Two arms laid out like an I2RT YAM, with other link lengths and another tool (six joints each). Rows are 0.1 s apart.
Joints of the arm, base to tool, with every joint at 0 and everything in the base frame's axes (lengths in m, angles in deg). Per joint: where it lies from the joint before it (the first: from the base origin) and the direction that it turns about. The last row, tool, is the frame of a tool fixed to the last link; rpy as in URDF.
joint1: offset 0 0 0.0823 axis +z
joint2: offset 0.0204 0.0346 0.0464 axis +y
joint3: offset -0.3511 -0.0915 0 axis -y
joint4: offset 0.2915 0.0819 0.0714 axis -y
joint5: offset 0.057 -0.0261 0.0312 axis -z
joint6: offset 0.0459 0 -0.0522 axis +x
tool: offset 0.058 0.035 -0.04 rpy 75.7 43.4 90
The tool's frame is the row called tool.
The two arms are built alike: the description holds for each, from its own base.
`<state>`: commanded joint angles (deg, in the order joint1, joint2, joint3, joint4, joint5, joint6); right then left.
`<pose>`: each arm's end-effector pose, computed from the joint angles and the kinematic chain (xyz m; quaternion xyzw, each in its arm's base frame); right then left.
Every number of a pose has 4 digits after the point. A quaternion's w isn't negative.
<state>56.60 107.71 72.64 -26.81 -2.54 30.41 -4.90 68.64 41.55 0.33 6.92 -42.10</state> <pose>0.2017 0.4039 0.1965 0.1558 0.9191 0.3488 0.0960 0.2918 -0.0395 0.2482 0.0353 0.8446 0.0523 0.5317</pose>
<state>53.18 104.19 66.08 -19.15 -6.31 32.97 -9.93 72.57 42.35 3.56 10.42 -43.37</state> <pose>0.2110 0.3838 0.1961 0.1940 0.8943 0.3934 0.0892 0.3033 -0.0753 0.2412 0.0790 0.8434 -0.0027 0.5314</pose>
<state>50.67 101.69 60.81 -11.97 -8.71 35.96 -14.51 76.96 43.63 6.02 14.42 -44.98</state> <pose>0.2179 0.3699 0.1949 0.2271 0.8685 0.4316 0.0890 0.3112 -0.1119 0.2325 0.1198 0.8438 -0.0599 0.5197</pose>
